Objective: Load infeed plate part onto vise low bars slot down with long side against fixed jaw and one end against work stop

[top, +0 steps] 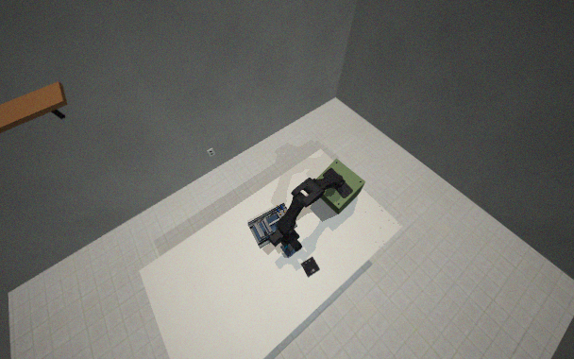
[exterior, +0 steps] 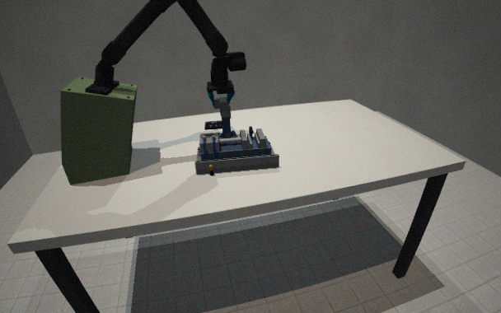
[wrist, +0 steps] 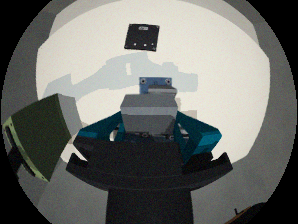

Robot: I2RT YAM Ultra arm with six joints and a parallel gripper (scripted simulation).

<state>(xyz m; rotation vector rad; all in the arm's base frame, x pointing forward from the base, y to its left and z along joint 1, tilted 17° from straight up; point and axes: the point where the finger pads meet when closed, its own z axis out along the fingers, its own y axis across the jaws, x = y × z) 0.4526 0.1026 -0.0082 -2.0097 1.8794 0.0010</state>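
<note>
Right now my hand is 1 cm to the right of the grey block part. From my hand the other things lie so: cylinder rod (19 cm to the right, 9 cm below, 1 cm ahead); then air cylinder (18 cm to the right, 9 cm below, 7 cm behind); then vise (19 cm to the right, 13 cm below, 2 cm ahead).
</note>
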